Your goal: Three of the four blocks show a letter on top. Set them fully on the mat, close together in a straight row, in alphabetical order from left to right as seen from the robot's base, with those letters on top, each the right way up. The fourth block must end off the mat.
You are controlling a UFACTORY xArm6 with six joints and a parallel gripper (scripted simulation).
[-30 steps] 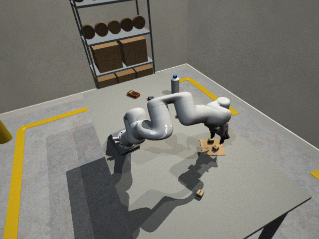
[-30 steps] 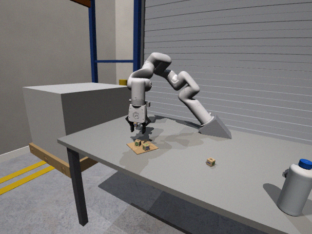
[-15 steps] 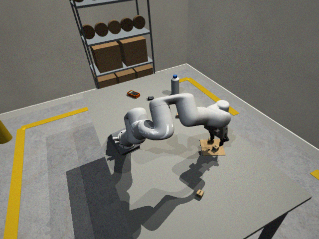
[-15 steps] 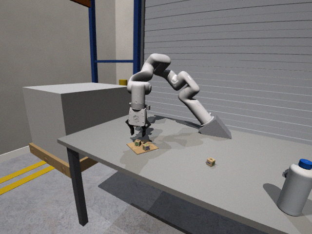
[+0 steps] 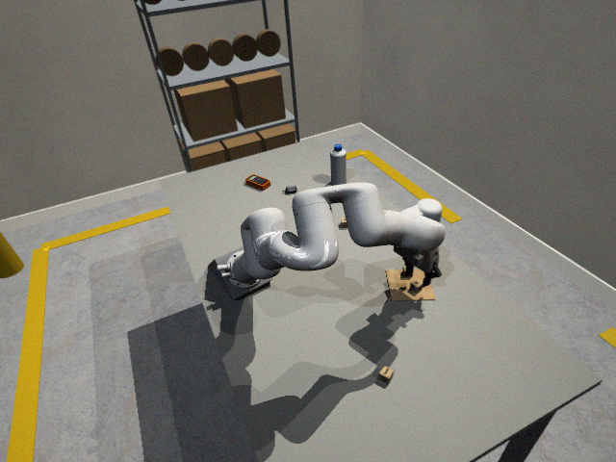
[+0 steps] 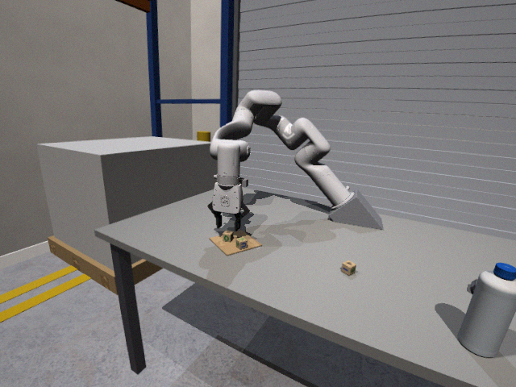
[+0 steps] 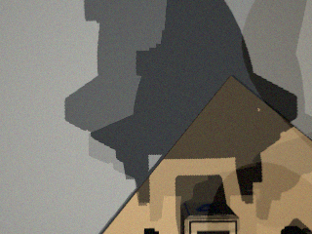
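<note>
My hand is 60 mm above the mat, 30 mm to the right of it and 10 mm past it. Also, from my hand: orange meter 880 mm to the left, 310 mm behind, 50 mm below; then white bottle 730 mm to the left, 40 mm ahead, 30 mm above; then dark object 750 mm to the left, 200 mm behind, 50 mm below.
</note>
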